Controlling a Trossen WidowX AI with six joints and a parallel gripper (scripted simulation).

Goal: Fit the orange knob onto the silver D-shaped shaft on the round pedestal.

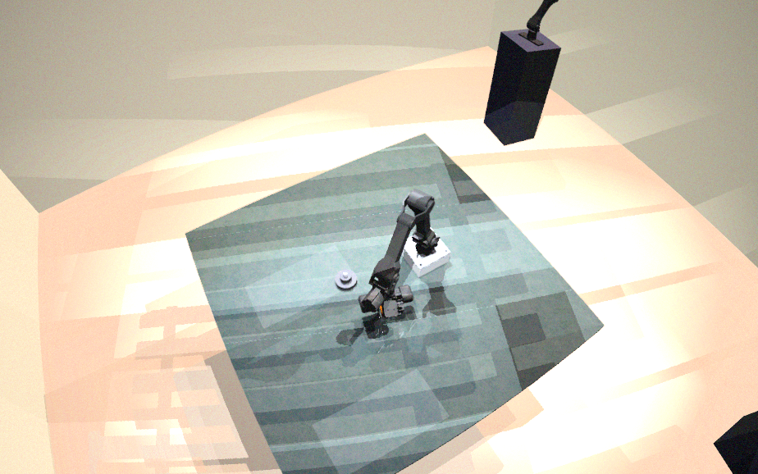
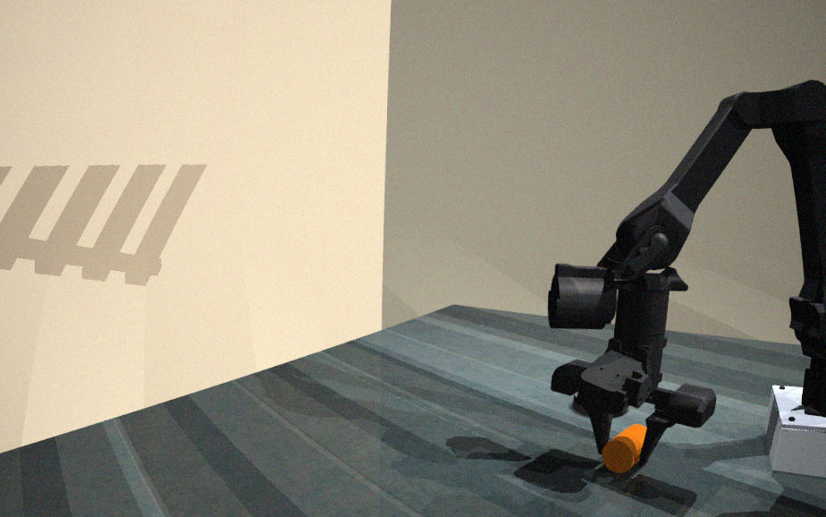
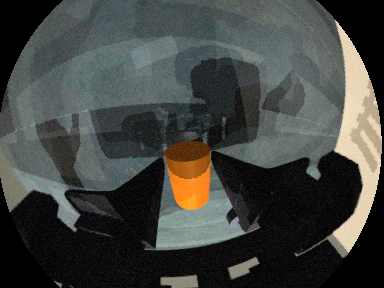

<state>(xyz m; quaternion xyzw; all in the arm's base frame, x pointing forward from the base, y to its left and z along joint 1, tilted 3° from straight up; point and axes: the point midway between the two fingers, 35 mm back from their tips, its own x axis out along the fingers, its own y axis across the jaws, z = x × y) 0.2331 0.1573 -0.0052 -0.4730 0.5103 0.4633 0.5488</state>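
Right now the dark round pedestal is 90 mm ahead of my gripper tip, 170 mm to the right of it and 20 mm above it. Round my gripper tip: orange knob 10 mm above.
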